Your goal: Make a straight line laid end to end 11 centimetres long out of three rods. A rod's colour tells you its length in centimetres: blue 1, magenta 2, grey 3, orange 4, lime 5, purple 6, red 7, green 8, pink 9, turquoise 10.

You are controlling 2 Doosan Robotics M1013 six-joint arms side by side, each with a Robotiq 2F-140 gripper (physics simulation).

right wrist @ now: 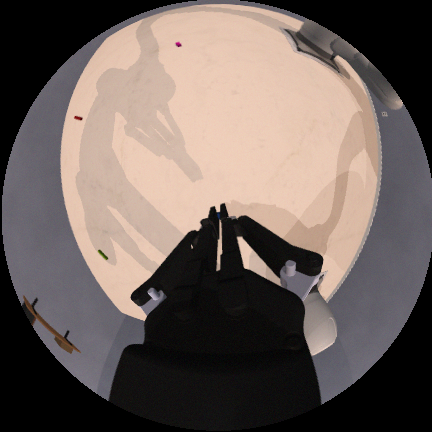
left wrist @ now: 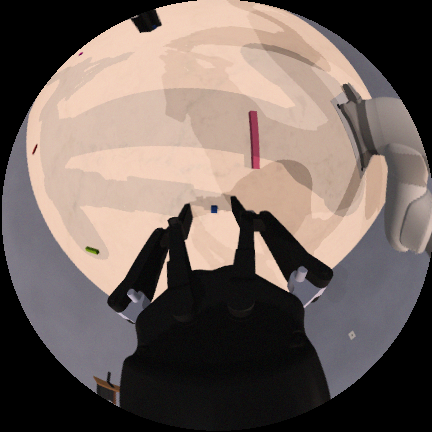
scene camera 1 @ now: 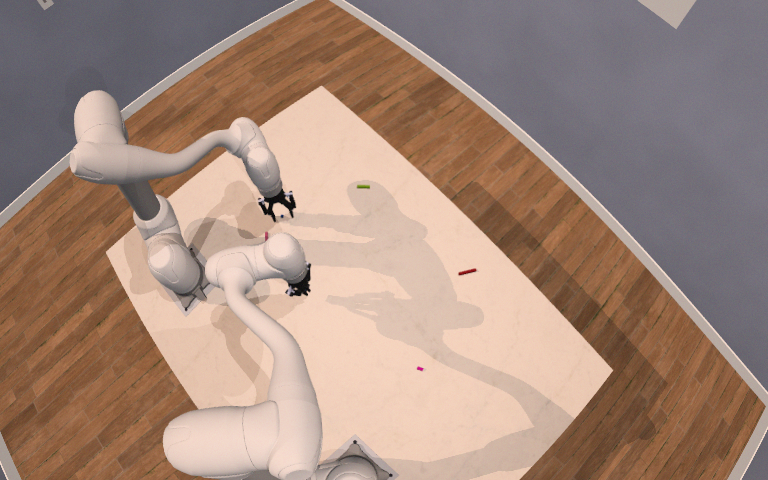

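Where they show: left gripper, fingertip midpoint: (left wrist: 210,206) (scene camera 1: 283,216); right gripper, fingertip midpoint: (right wrist: 219,211) (scene camera 1: 305,291); left arm's base, link origin: (left wrist: 361,126) (scene camera 1: 188,279).
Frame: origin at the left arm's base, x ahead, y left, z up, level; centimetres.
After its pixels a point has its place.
Observation:
A pink rod (scene camera 1: 266,236) {x 35.8, y -12.0, z 1.0 cm} (left wrist: 254,140) {x 34.4, y -13.8, z 1.0 cm} lies on the table, partly hidden by the right arm in scene camera 1. A small blue rod (scene camera 1: 282,216) {x 46.1, y -10.3, z 0.6 cm} (left wrist: 214,209) {x 46.0, y -10.0, z 1.0 cm} lies beyond one end of it, apart from it and to one side. My left gripper (scene camera 1: 284,217) {x 46.3, y -10.4, z 0.0 cm} (left wrist: 210,206) {x 46.3, y -10.4, z 0.0 cm} is open, its fingertips on either side of this blue rod in the picture. My right gripper (scene camera 1: 297,293) {x 30.8, y -41.2, z 6.7 cm} (right wrist: 219,211) {x 30.8, y -41.2, z 6.7 cm} is shut on another small blue rod (right wrist: 218,215) {x 31.0, y -40.8, z 7.4 cm}, which also shows at the fingers in the left wrist view (left wrist: 155,27), held above the table.
A lime rod (scene camera 1: 363,186) {x 77.3, y -25.1, z 1.0 cm} (left wrist: 92,250) {x 76.6, y -24.5, z 0.8 cm} (right wrist: 103,255) {x 76.6, y -24.7, z 0.7 cm}, a red rod (scene camera 1: 467,271) {x 77.8, y -78.2, z 1.0 cm} (left wrist: 35,149) (right wrist: 78,118) {x 76.1, y -76.8, z 1.0 cm} and a magenta rod (scene camera 1: 420,368) {x 38.6, y -89.0, z 1.0 cm} (left wrist: 80,53) (right wrist: 178,44) {x 38.2, y -88.2, z 0.7 cm} lie apart on the table (scene camera 1: 362,339) {x 32.8, y -66.5, z 0.0 cm}. The right arm reaches over the table close to the pink rod.

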